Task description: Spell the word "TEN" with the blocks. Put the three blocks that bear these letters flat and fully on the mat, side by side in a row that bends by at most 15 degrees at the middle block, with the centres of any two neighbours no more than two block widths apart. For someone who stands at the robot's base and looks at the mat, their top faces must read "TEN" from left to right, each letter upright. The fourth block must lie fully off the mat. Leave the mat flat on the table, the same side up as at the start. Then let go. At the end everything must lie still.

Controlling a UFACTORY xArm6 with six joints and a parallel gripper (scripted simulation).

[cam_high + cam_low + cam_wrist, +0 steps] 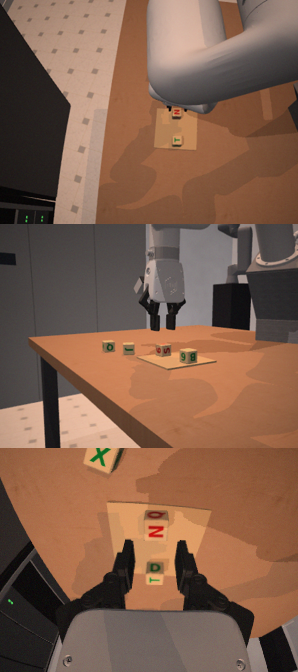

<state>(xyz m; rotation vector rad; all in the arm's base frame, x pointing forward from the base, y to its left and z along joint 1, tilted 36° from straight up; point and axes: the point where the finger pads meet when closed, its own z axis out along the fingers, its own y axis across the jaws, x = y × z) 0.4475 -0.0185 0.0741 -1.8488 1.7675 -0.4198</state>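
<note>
My gripper is now 150 mm to the left of the E block, 100 mm short of it and 70 mm above it. From my hand the other things lie so: tan mat: 90 mm below, 50 mm to the left, 10 mm behind; X block: 80 mm to the right, 70 mm below, 60 mm ahead; T block: 100 mm to the left, 70 mm below, 10 mm behind.
</note>
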